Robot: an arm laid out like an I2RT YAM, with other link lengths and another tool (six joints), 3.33 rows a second.
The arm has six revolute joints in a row. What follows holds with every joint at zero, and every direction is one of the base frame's. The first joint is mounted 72.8 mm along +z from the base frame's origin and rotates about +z. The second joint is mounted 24.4 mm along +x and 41.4 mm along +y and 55.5 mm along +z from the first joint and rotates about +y. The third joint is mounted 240.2 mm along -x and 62.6 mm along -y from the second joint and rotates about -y. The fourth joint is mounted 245 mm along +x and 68.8 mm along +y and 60 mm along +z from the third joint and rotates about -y. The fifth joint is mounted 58.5 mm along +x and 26.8 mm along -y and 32 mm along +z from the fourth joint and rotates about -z. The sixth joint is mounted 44.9 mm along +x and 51 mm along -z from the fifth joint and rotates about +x. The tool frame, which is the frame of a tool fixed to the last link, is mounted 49 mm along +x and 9 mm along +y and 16 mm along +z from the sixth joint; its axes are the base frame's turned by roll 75.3, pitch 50.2 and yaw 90 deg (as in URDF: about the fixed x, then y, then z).
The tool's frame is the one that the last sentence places.
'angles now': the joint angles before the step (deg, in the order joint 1, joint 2, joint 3, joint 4, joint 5, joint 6). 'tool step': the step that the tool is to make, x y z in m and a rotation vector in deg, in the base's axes. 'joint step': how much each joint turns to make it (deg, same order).
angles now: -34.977, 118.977, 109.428, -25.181, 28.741, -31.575
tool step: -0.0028, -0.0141, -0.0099, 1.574, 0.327, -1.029
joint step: -1.656, 2.196, 1.708, -0.976, -1.140, 0.590
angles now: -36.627, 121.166, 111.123, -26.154, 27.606, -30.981
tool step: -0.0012, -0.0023, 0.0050, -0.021, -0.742, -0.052
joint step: -0.372, -0.098, 0.776, -0.349, -0.510, 0.179
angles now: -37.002, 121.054, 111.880, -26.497, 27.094, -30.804
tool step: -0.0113, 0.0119, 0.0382, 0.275, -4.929, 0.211
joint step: -0.003, -5.015, 0.183, -2.655, -1.977, 2.792
